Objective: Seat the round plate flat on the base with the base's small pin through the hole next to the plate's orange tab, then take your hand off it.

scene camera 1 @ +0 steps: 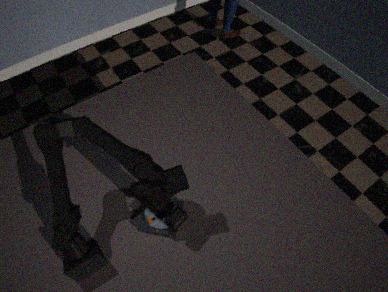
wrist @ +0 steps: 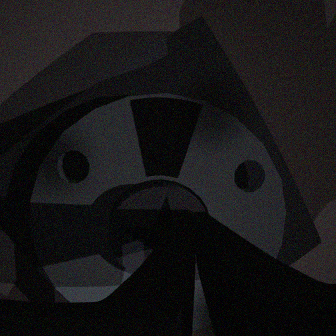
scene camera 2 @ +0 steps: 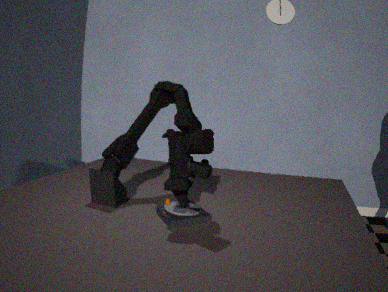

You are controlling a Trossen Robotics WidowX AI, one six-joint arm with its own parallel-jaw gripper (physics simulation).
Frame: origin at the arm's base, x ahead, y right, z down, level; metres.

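Seen in the pictures: gripper, fingertip midpoint: (scene camera 1: 164,214) (scene camera 2: 183,207); arm's base, link origin: (scene camera 1: 79,256) (scene camera 2: 107,177).
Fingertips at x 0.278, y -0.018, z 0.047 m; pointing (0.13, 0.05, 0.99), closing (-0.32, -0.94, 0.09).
Offsets run from my fingertips to a thing's top centre. Level surfaces: height alone.
The round grey plate @(dx -0.008, dy -0.011, dz -0.016 m) (scene camera 1: 159,221) (scene camera 2: 191,212) (wrist: 100,135) lies over the dark base (scene camera 1: 145,228) (scene camera 2: 200,218) (wrist: 300,237) and looks about level. Its orange tab @(dx -0.053, dy -0.001, dz -0.016 m) (scene camera 1: 150,220) (scene camera 2: 167,202) stands up at the rim; the tab and the hole next to it are hidden in the wrist view. Two other round holes and a dark wedge show on the plate there. Whether the small pin is through its hole cannot be seen. My gripper (scene camera 2: 183,205) (wrist: 192,222) is shut and empty, pointing down, low over the plate's middle; whether it touches the plate is unclear.
The arm's mounting block (scene camera 1: 90,270) (scene camera 2: 107,187) stands on the brown table top @(dz +0.038 m) (scene camera 1: 280,225) (scene camera 2: 280,235). Shadows of the arm fall around the base. Beyond the table are a checkered floor (scene camera 1: 320,120), a person's legs (scene camera 1: 230,17) and a wall clock (scene camera 2: 280,11).
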